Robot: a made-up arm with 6 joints.
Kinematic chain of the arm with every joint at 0, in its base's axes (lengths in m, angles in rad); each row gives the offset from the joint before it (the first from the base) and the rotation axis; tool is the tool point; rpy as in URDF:
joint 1: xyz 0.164 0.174 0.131 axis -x
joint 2: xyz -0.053 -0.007 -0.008 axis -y
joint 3: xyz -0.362 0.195 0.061 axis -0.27 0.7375 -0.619
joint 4: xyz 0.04 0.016 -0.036 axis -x
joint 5: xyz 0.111 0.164 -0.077 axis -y
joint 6: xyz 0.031 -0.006 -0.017 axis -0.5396 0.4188 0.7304
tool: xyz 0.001 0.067 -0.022 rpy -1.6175 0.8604 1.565
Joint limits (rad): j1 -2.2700..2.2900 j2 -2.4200..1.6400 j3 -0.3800..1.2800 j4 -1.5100..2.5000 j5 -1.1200..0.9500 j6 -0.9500..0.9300
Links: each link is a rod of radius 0.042 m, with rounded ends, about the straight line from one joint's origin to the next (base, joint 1, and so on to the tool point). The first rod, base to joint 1, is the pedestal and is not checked.
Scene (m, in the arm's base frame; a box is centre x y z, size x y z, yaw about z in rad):
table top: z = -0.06
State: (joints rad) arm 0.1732 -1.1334 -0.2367 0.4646 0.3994 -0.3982
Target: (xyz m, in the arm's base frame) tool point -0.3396 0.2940 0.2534
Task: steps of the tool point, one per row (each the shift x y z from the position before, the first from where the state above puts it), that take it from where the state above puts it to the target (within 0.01 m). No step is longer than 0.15 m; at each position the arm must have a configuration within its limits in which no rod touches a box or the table.
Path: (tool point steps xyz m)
1: -0.0803 -0.0804 -0.0100
2: -0.0807 -0.0810 0.0153
3: -0.0756 -0.0757 0.0398
4: -0.0648 -0.0649 0.0610

